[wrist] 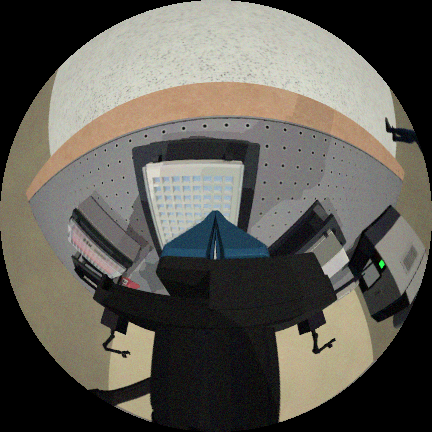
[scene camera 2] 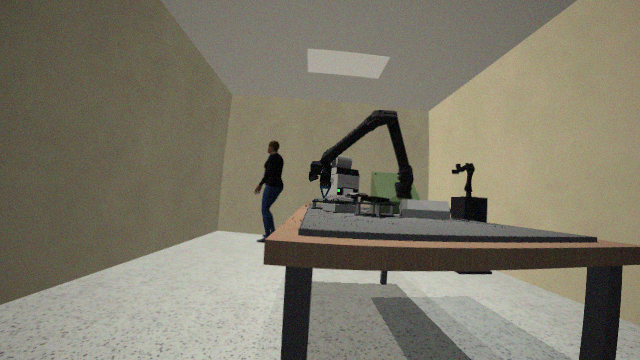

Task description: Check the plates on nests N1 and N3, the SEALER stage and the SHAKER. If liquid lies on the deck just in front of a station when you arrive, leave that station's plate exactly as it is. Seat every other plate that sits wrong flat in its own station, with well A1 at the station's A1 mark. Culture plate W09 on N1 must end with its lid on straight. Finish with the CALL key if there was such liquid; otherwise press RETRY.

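Where they show: gripper, fingertip midpoint: (wrist: 214,215) (scene camera 2: 324,198); arm's base, origin of the base link: (scene camera 2: 402,191).
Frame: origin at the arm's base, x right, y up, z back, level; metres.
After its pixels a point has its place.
My gripper (wrist: 214,215) {y -0.074, x 0.001, z -0.478 m} (scene camera 2: 325,196) {y -0.074, x 0.001, z -0.478 m} is shut, its blue fingertips together with nothing between them. In the wrist view the tips overlap a white plate with pale blue wells (wrist: 192,192) {y -0.074, x -0.019, z -0.502 m}, which lies in a dark frame-like station (wrist: 250,175) {y -0.090, x 0.034, z -0.513 m}. The plate looks slightly turned in the frame; its near part is hidden by the fingers. A plate with pinkish wells (wrist: 95,250) {y -0.064, x -0.184, z -0.418 m} is at the left beside a grey block. A pale plate or lid (wrist: 330,255) {y -0.050, x 0.166, z -0.427 m} is at the right in a dark holder. Station labels and A1 marks cannot be read. The CALL and RETRY keys cannot be made out.
A grey and black machine with a green light (wrist: 395,265) (scene camera 2: 345,181) {y 0.078, x 0.496, z -0.315 m} stands at the right in the wrist view. A red item (wrist: 129,283) {y -0.135, x -0.265, z -0.176 m} is at the left. The perforated deck (wrist: 295,175) {y -0.137, x 0.116, z -0.506 m} (scene camera 2: 425,229) {y -0.137, x -0.782, z -0.205 m} ends at the wooden table edge (wrist: 225,100) {y -0.150, x 0.012, z -0.597 m}. A person (scene camera 2: 273,172) stands behind the table.
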